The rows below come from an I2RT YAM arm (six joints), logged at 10 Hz.
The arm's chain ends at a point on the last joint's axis. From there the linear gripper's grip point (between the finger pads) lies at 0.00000 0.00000 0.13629 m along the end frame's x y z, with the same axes.
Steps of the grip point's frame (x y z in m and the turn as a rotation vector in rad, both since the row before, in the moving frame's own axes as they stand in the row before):
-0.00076 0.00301 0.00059 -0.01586 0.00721 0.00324
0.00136 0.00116 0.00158 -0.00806 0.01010 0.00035
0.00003 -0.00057 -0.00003 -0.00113 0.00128 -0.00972
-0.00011 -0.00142 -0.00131 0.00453 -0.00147 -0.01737
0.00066 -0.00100 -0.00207 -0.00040 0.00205 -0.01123
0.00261 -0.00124 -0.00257 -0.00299 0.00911 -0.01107
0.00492 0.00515 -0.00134 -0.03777 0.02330 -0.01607
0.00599 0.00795 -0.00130 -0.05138 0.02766 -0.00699
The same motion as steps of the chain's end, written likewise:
-0.00174 0.00085 0.00061 -0.01586 0.00721 0.00324
-0.00002 0.00006 0.00159 -0.00806 0.01010 0.00035
-0.00015 -0.00072 -0.00003 -0.00113 0.00128 -0.00972
0.00010 -0.00080 -0.00131 0.00453 -0.00147 -0.01737
0.00038 -0.00105 -0.00207 -0.00040 0.00205 -0.01123
0.00137 -0.00164 -0.00256 -0.00299 0.00911 -0.01107
0.00170 0.00003 -0.00121 -0.03777 0.02330 -0.01607
0.00220 0.00096 -0.00107 -0.05138 0.02766 -0.00699

